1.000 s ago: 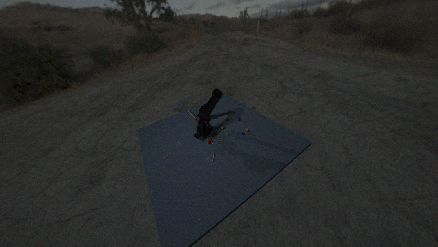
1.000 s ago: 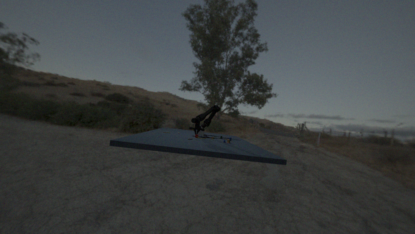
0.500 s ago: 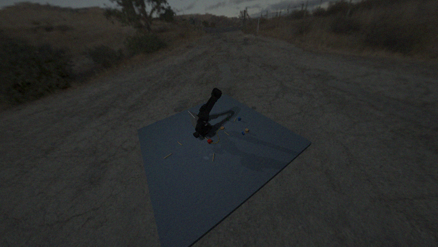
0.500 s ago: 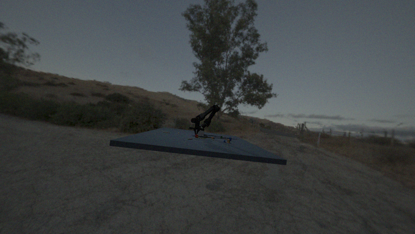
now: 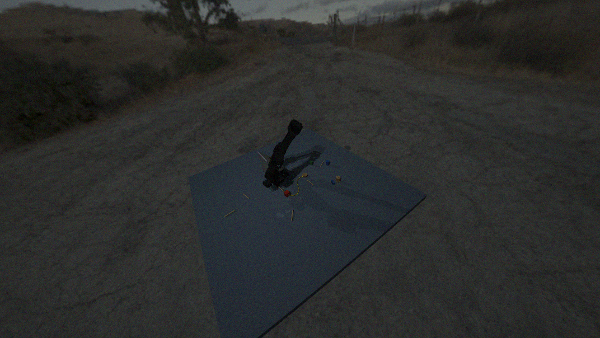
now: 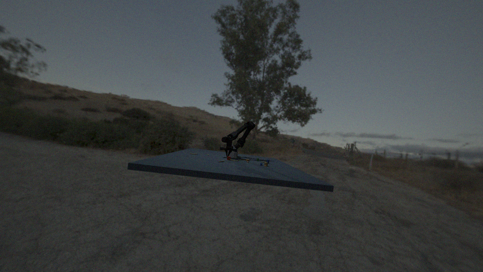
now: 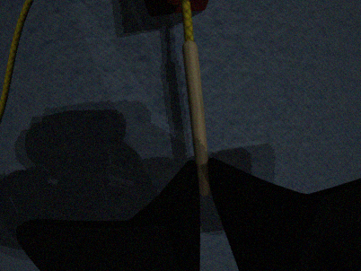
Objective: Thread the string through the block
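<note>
Now: gripper tip 100 mm short of the red block and 10 mm below it. From my gripper tip the other things lie so: thin wooden stick 40 mm ahead, 10 mm above; then green object 20 mm behind, 360 mm to the left, 10 mm above; then blue object 260 mm ahead, 300 mm to the left.
</note>
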